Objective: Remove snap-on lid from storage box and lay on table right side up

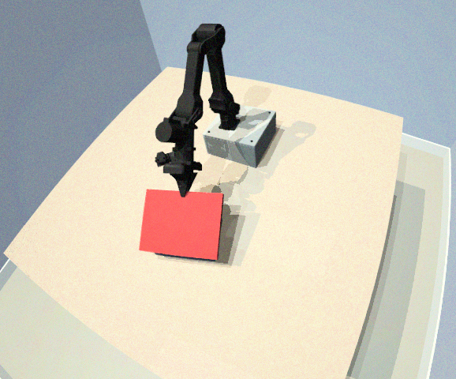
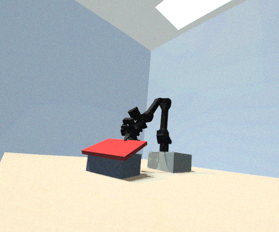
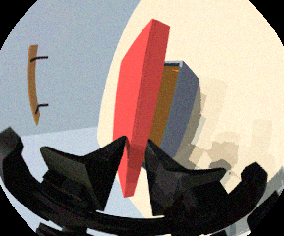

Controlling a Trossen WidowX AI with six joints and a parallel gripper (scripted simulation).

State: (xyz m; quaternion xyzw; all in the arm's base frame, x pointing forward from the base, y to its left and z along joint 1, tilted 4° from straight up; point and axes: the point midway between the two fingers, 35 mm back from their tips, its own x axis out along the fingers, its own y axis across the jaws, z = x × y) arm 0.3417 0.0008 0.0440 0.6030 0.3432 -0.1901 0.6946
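Right now the red lid is 80 mm ahead of my gripper tip, 20 mm to the left of it and 30 mm below it. From my gripper tip the other things lie so: storage box 70 mm ahead, 10 mm to the left, 100 mm below.
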